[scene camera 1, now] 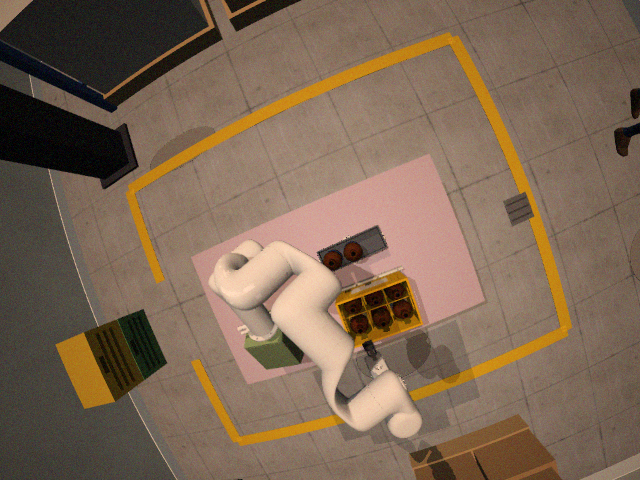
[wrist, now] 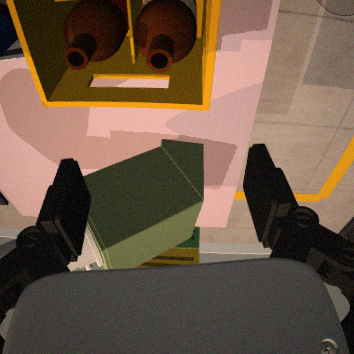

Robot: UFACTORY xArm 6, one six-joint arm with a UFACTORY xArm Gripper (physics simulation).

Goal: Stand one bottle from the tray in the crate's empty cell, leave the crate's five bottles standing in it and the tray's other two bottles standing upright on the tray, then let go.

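Frame: origin at the arm's base, x ahead, y left, z up, level; metres.
Seen in the pictures: gripper, fingertip midpoint: [scene camera 1: 372, 353] [wrist: 163, 171]; arm's base at its link origin: [scene camera 1: 264, 326] [wrist: 89, 233].
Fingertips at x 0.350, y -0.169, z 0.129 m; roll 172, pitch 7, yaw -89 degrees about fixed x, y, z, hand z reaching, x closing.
Offsets run from my fingertips to a thing's top centre. "spot": to the spot under its first point. Level surfaces: height alone.
The yellow crate {dx +0.063, dy +0.058, dz -0.147 m} [scene camera 1: 392, 329] [wrist: 125, 105] stands on the pink mat, and a brown bottle stands upright in each of its cells. Two of these bottles, the left one {dx -0.020, dy +0.105, dz -0.159 m} [wrist: 97, 27] and the right one {dx -0.025, dy +0.020, dz -0.159 m} [wrist: 167, 30], show at the top of the wrist view. The grey tray {spot: dx +0.153, dy +0.300, dz -0.317 m} [scene camera 1: 373, 240] lies beyond the crate. It holds two upright brown bottles, one {dx -0.028, dy +0.294, dz -0.162 m} [scene camera 1: 331, 259] at its left end and one {dx +0.058, dy +0.296, dz -0.162 m} [scene camera 1: 353, 251] near its middle. My gripper [scene camera 1: 368, 344] [wrist: 163, 171] is wide open and empty, outside the crate, by its lower left edge in the scene view.
The pink mat {dz -0.322 m} [scene camera 1: 413, 206] [wrist: 45, 165] lies under the crate and tray. The green base block [scene camera 1: 273, 352] [wrist: 145, 200] carries the arm, left of the crate. Yellow floor tape [scene camera 1: 310, 93] surrounds the area. Brown boxes [scene camera 1: 485, 449] stand at the lower right, yellow and green crates [scene camera 1: 111, 361] at the left.
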